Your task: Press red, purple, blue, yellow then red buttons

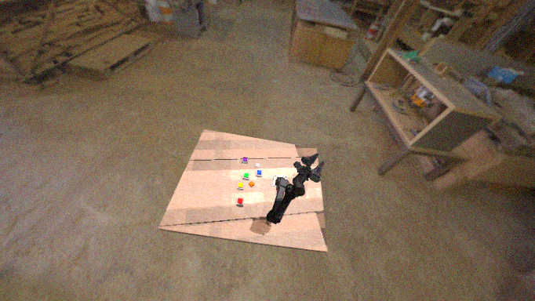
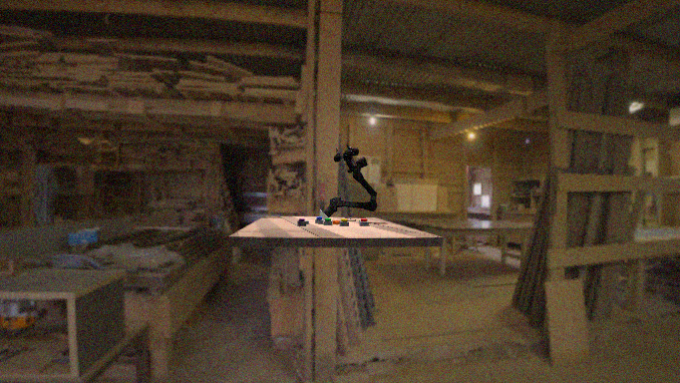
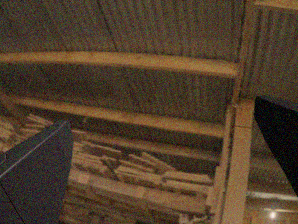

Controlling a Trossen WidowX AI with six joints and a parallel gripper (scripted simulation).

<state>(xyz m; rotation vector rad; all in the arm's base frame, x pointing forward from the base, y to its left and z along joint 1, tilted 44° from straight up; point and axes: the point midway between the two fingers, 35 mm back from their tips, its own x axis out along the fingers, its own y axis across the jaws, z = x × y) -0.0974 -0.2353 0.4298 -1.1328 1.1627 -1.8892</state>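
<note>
Now: the red button 400 mm ahead of my gripper tip, 80 mm to the left of it and 510 mm below it. Also, from my gripper tip: blue button (290 mm ahead, 180 mm to the right, 510 mm below); then green button (380 mm ahead, 140 mm to the right, 510 mm below); then small orange piece (330 mm ahead, 80 mm to the right, 530 mm below).
</note>
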